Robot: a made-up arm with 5 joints. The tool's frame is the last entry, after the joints.
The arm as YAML. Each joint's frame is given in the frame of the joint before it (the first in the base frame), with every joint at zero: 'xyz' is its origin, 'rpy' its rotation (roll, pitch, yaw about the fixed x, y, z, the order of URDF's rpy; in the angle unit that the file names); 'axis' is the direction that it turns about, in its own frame. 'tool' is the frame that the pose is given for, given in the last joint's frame.
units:
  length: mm
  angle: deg
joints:
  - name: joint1
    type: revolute
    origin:
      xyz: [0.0, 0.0, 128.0]
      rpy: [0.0, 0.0, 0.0]
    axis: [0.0, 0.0, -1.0]
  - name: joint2
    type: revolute
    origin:
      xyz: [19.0, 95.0, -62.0]
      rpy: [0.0, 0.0, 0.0]
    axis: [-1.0, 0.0, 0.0]
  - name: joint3
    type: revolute
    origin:
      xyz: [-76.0, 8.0, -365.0]
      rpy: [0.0, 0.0, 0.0]
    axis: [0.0, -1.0, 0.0]
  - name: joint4
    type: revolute
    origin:
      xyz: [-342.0, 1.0, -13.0]
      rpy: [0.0, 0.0, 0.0]
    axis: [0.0, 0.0, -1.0]
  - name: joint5
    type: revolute
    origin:
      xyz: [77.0, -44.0, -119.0]
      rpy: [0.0, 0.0, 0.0]
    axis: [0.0, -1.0, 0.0]
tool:
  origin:
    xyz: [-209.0, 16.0, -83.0]
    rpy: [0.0, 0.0, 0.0]
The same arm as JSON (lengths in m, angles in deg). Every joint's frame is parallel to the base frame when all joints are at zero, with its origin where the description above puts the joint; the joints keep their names.
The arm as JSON. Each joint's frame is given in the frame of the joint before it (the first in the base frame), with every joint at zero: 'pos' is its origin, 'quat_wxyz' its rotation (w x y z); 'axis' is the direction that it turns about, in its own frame. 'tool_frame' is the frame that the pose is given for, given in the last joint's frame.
{"length_unit": "m", "angle_unit": "deg", "joints": [
  {"joint": "joint1", "pos": [0.0, 0.0, 0.128], "quat_wxyz": [1.0, 0.0, 0.0, 0.0], "axis": [0.0, 0.0, -1.0]},
  {"joint": "joint2", "pos": [0.019, 0.095, -0.062], "quat_wxyz": [1.0, 0.0, 0.0, 0.0], "axis": [-1.0, 0.0, 0.0]},
  {"joint": "joint3", "pos": [-0.076, 0.008, -0.365], "quat_wxyz": [1.0, 0.0, 0.0, 0.0], "axis": [0.0, -1.0, 0.0]},
  {"joint": "joint4", "pos": [-0.342, 0.001, -0.013], "quat_wxyz": [1.0, 0.0, 0.0, 0.0], "axis": [0.0, 0.0, -1.0]},
  {"joint": "joint5", "pos": [0.077, -0.044, -0.119], "quat_wxyz": [1.0, 0.0, 0.0, 0.0], "axis": [0.0, -1.0, 0.0]}
], "tool_frame": {"pos": [-0.209, 0.016, -0.083], "quat_wxyz": [1.0, 0.0, 0.0, 0.0]}}

